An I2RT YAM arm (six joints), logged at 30 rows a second.
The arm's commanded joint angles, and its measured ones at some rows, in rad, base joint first. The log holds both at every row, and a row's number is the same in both.
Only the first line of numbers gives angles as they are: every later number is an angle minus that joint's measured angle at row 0.
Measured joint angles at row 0:
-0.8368, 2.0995, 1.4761, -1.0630, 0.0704, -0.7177
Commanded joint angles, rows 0 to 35:
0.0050, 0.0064, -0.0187, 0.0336, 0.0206, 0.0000
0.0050, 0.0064, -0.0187, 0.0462, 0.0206, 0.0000
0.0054, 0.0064, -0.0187, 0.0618, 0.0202, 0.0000
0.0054, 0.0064, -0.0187, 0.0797, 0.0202, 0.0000
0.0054, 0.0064, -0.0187, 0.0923, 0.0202, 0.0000
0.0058, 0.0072, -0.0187, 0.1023, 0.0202, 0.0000
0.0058, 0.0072, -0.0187, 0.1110, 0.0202, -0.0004
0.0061, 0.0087, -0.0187, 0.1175, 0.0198, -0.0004
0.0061, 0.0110, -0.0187, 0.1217, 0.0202, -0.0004
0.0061, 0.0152, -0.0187, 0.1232, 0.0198, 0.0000
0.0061, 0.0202, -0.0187, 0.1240, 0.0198, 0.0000
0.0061, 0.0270, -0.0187, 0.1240, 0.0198, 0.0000
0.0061, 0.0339, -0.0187, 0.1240, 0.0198, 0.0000
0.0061, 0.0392, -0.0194, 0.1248, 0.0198, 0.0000
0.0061, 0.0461, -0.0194, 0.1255, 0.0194, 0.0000
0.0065, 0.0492, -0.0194, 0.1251, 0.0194, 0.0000
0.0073, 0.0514, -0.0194, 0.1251, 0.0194, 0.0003
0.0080, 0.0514, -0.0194, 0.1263, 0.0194, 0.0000
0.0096, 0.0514, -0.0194, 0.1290, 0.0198, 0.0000
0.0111, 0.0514, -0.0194, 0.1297, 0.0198, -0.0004
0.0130, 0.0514, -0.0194, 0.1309, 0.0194, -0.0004
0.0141, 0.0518, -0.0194, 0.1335, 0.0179, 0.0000
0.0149, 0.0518, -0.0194, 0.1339, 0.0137, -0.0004
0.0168, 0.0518, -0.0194, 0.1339, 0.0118, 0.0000
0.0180, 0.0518, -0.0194, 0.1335, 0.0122, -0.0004
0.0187, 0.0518, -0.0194, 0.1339, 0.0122, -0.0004
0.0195, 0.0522, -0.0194, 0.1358, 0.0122, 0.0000
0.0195, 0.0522, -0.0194, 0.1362, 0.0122, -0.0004
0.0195, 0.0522, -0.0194, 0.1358, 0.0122, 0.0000
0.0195, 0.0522, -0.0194, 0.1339, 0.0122, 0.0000
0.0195, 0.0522, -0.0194, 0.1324, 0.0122, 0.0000
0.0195, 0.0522, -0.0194, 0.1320, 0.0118, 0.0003
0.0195, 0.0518, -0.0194, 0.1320, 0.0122, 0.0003
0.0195, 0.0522, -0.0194, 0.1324, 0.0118, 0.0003
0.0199, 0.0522, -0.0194, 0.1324, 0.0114, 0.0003
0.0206, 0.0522, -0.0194, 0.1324, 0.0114, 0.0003
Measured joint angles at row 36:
0.0141, 0.0038, -0.0103, 0.1198, -0.0008, -0.0054
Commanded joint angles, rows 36 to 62:
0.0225, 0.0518, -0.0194, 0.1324, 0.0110, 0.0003
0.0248, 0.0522, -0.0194, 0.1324, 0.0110, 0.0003
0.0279, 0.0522, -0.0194, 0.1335, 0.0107, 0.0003
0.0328, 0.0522, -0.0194, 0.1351, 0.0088, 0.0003
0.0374, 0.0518, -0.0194, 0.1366, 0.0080, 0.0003
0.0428, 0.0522, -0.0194, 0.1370, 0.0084, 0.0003
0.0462, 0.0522, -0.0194, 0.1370, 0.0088, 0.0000
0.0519, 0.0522, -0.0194, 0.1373, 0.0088, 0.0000
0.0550, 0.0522, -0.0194, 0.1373, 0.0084, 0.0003
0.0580, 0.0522, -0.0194, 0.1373, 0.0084, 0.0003
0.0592, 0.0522, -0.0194, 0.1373, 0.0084, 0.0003
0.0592, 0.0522, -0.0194, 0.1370, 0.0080, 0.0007
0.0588, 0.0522, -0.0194, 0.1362, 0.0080, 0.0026
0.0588, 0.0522, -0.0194, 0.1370, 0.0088, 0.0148
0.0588, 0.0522, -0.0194, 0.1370, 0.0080, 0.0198
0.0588, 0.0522, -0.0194, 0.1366, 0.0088, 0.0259
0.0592, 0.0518, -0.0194, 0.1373, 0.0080, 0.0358
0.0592, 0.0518, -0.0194, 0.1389, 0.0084, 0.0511
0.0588, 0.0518, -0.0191, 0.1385, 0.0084, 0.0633
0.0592, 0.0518, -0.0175, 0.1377, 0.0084, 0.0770
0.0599, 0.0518, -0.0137, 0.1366, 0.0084, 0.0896
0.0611, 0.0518, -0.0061, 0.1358, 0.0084, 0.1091
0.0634, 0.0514, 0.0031, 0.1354, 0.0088, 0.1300
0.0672, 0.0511, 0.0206, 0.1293, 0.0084, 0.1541
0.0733, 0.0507, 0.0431, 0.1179, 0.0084, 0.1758
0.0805, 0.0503, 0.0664, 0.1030, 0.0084, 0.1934
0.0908, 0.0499, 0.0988, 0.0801, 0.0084, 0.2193
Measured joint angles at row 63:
0.0607, 0.0251, 0.0313, 0.1015, 0.0107, 0.1243
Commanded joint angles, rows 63 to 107:
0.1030, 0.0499, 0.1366, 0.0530, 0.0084, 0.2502
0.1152, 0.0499, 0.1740, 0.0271, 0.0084, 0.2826
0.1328, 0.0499, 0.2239, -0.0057, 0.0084, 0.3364
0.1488, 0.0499, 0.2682, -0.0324, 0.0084, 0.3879
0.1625, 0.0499, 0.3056, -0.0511, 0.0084, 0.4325
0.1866, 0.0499, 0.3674, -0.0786, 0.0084, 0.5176
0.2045, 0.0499, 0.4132, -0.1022, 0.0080, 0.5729
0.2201, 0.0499, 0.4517, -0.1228, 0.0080, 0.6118
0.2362, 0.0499, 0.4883, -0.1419, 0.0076, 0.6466
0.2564, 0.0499, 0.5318, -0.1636, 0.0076, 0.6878
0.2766, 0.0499, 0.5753, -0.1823, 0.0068, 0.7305
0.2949, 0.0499, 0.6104, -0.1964, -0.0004, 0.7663
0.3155, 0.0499, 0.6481, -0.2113, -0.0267, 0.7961
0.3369, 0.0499, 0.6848, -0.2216, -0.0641, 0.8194
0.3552, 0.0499, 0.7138, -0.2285, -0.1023, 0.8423
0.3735, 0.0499, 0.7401, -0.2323, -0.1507, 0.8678
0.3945, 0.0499, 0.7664, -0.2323, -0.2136, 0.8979
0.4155, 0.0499, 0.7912, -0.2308, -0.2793, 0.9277
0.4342, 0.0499, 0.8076, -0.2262, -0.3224, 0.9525
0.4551, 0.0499, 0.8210, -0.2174, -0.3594, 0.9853
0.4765, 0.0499, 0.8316, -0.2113, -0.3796, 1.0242
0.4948, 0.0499, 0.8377, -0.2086, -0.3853, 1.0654
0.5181, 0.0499, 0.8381, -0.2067, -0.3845, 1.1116
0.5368, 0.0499, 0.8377, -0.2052, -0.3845, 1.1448
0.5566, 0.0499, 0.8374, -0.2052, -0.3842, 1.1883
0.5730, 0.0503, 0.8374, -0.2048, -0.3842, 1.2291
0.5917, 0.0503, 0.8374, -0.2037, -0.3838, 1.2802
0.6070, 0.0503, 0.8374, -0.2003, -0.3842, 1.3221
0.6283, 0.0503, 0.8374, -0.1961, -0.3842, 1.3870
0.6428, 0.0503, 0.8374, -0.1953, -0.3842, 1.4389
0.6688, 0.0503, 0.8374, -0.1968, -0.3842, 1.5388
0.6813, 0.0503, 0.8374, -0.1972, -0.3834, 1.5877
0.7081, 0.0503, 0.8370, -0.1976, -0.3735, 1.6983
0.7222, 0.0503, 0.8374, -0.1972, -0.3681, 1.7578
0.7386, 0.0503, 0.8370, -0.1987, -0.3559, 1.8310
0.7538, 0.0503, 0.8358, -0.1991, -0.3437, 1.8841
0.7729, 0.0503, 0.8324, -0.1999, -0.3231, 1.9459
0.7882, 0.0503, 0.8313, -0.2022, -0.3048, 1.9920
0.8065, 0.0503, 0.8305, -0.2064, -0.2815, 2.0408
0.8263, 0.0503, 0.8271, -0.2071, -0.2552, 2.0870
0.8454, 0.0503, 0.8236, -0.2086, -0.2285, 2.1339
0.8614, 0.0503, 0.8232, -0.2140, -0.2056, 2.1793
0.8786, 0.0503, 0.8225, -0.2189, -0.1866, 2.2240
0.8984, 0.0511, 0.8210, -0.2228, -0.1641, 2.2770
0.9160, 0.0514, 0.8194, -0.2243, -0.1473, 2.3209
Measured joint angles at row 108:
0.8603, 0.0598, 0.8168, -0.2186, -0.2541, 2.0672
